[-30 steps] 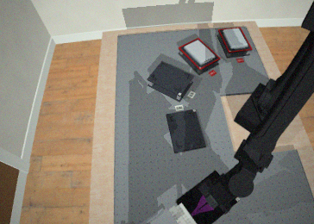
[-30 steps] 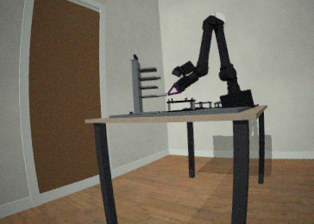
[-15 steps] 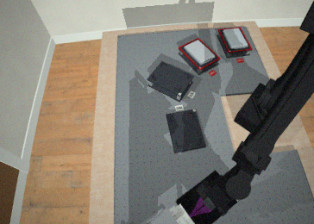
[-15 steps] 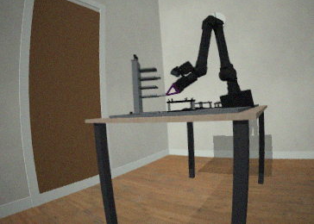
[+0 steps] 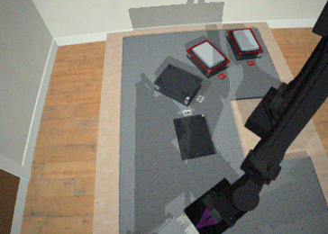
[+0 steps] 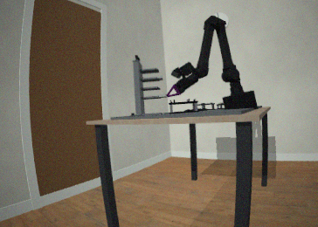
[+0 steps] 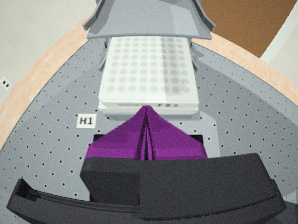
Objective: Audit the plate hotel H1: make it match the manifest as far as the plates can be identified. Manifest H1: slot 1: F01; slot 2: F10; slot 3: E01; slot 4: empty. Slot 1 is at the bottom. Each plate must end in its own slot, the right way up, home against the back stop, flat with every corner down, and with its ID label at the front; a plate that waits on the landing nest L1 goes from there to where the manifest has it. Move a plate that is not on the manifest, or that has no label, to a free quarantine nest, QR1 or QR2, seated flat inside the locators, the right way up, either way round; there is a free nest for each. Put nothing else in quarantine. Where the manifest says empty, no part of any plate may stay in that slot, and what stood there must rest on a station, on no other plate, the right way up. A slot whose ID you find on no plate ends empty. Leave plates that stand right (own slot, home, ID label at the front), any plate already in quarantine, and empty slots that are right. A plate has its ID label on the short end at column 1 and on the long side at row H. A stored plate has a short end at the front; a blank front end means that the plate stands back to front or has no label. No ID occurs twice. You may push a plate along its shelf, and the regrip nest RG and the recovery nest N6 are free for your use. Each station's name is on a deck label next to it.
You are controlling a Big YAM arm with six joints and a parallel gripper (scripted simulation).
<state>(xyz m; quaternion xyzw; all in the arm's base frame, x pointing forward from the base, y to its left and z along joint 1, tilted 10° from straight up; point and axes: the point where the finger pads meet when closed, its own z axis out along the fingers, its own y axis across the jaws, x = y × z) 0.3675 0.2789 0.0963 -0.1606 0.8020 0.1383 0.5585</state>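
Right now the black nest is 70 mm behind my hand, 40 mm to the right of it and 50 mm below it. From my hand the other things lie so: plate hotel (150 mm ahead, 70 mm to the left, 50 mm above); then L1 label (140 mm behind, 470 mm to the right, 100 mm below); then H1 deck label (10 mm behind, 100 mm to the left, 100 mm below).
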